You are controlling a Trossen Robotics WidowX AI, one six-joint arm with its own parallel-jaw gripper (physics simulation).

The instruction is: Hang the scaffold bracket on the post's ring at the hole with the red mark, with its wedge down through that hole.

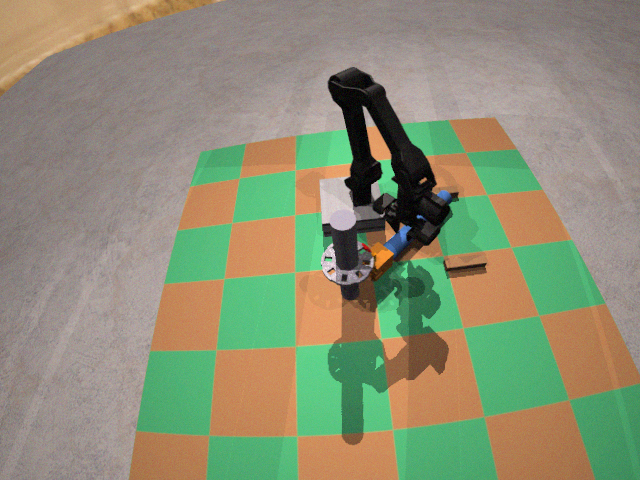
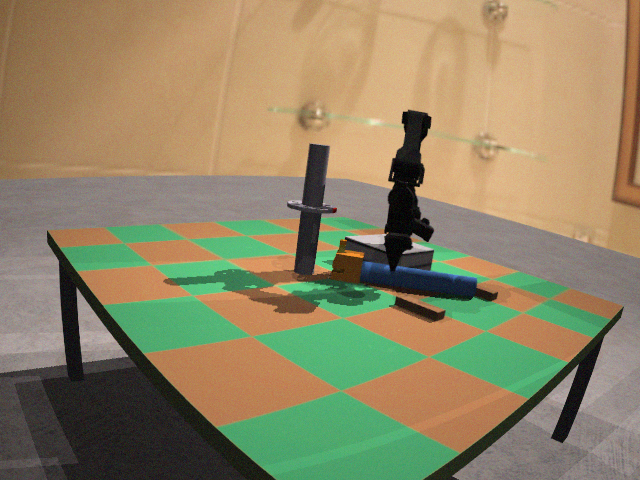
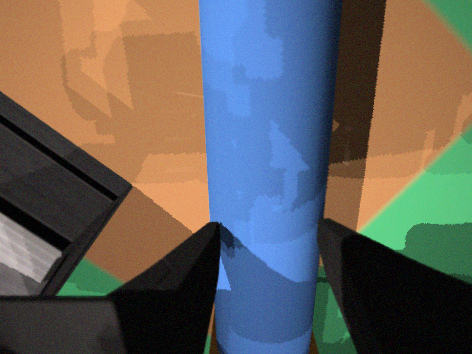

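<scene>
The scaffold bracket lies on the checkered mat (image 1: 256, 310). It is a blue tube (image 1: 398, 240) (image 2: 423, 281) (image 3: 270, 140) with an orange head (image 1: 381, 259) (image 2: 348, 266) that points toward the post. My gripper (image 1: 419, 230) (image 2: 394, 267) (image 3: 268, 230) comes down from above and is shut on the blue tube, one finger pressing on each side. The dark grey post (image 1: 344, 243) (image 2: 313, 200) stands upright just left of the orange head. Its grey ring (image 1: 331, 271) (image 2: 299, 206) has several holes. The red mark (image 1: 366, 248) (image 2: 334, 210) is on the ring's side that faces the bracket.
The arm's grey base block (image 1: 334, 197) (image 2: 370, 245) sits behind the post. A brown bar (image 1: 466, 262) (image 2: 420, 308) lies on the mat to the right of the bracket. A second dark bar (image 2: 486, 293) lies under the tube's far end.
</scene>
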